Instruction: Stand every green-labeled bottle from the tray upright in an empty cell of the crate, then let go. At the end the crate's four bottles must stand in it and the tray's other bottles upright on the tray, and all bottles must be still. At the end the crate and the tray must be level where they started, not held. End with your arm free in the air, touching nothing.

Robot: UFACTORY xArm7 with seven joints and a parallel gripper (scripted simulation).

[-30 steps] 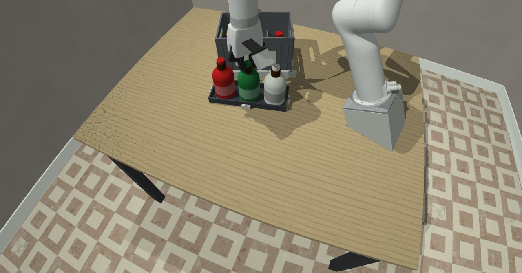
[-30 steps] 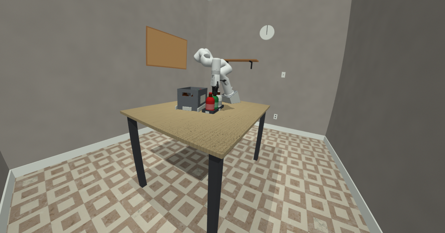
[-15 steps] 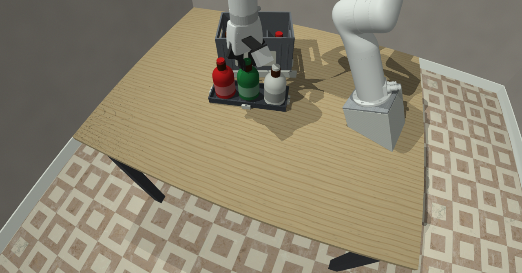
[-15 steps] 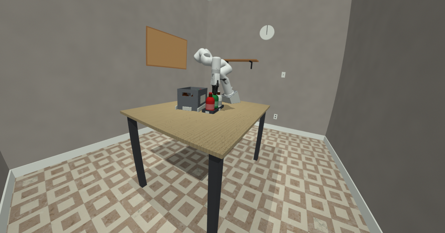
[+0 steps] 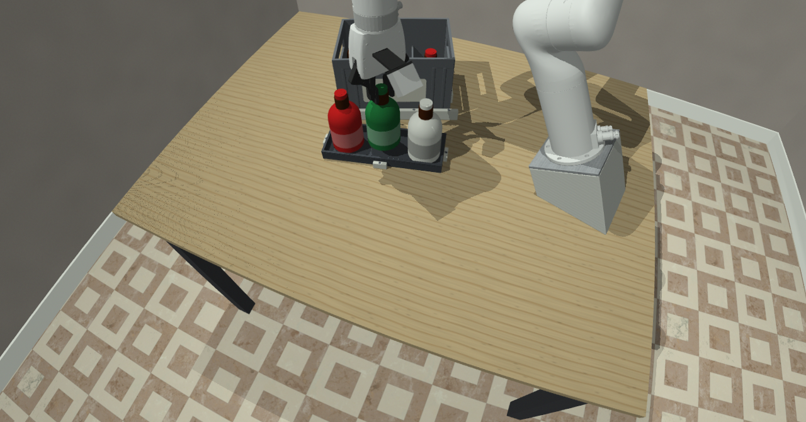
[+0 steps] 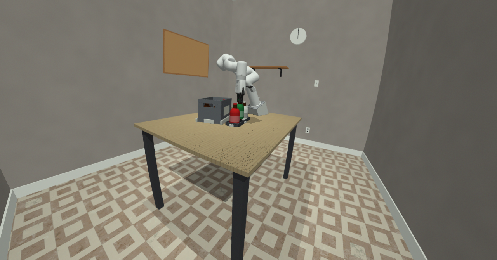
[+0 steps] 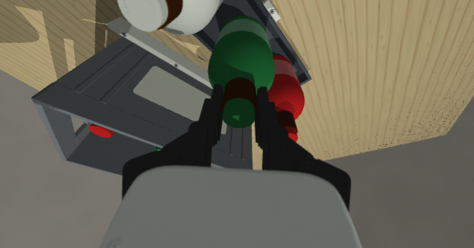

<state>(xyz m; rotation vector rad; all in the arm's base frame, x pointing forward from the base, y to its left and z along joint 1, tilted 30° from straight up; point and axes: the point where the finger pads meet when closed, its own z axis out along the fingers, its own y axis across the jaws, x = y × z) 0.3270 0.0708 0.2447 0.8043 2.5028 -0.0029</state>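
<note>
My gripper is now 70 mm above the green-labeled bottle. Also, from my hand: white bottle 100 mm below, 90 mm behind, 10 mm to the right; then dark tray 170 mm below; then red bottle 100 mm below, 90 mm ahead, 10 mm to the left.
</note>
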